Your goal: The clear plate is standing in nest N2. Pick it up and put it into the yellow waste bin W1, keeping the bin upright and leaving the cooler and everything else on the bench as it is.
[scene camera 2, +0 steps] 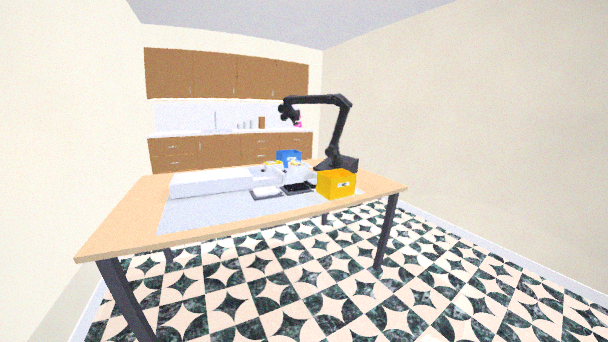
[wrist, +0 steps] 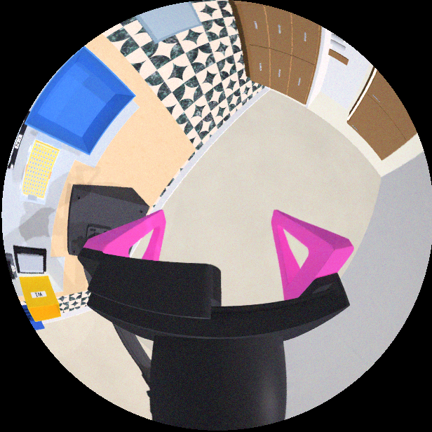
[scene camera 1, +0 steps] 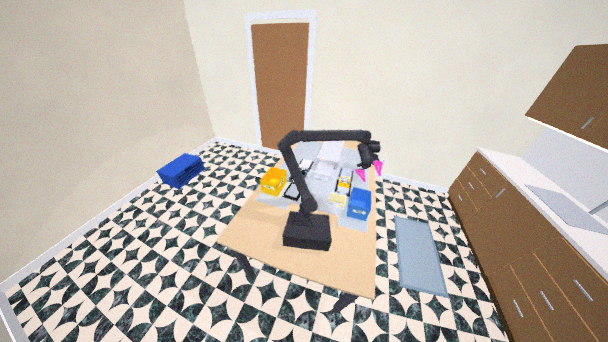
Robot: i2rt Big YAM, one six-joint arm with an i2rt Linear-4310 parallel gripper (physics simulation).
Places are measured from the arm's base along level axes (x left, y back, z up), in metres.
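Pixels of known places: gripper, fingertip midpoint: [scene camera 2: 300, 122] [scene camera 1: 371, 179]; arm's base, link origin: [scene camera 2: 337, 165] [scene camera 1: 303, 222].
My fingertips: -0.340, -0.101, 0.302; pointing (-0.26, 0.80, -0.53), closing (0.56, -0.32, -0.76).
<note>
Ahead of a thing's pixels: the offset from my fingertips to its middle, as dx, dy, dz.
My gripper [scene camera 1: 371, 178] [wrist: 218, 215] is open with nothing between its pink fingers, raised high over the bench's right side beyond the blue bin; it also shows in scene camera 2, its fingertips partly hidden. The yellow waste bin W1 @(+0.602, -0.229, -0.301) [scene camera 1: 273, 181] [scene camera 2: 336, 184] [wrist: 39, 295] stands upright at the bench's left edge. Beside it is a dark-framed nest [scene camera 1: 292, 190] [scene camera 2: 297, 188] [wrist: 30, 260]; another dark nest holding a whitish plate @(+0.393, -0.552, -0.342) [scene camera 2: 266, 192] stands farther along. The nest labels are unreadable, so I cannot tell which is N2. I cannot make out the clear plate for certain. I cannot identify the cooler for certain.
A blue bin @(-0.027, -0.095, -0.301) [scene camera 1: 359, 203] [scene camera 2: 289, 158] [wrist: 77, 102] stands at the bench's right. A yellow tip rack @(+0.124, -0.132, -0.326) [scene camera 1: 337, 200] [wrist: 41, 169] lies beside it. White equipment [scene camera 1: 324, 170] [scene camera 2: 212, 183] occupies the middle and far part. The black arm base [scene camera 1: 307, 231] stands at the near end.
</note>
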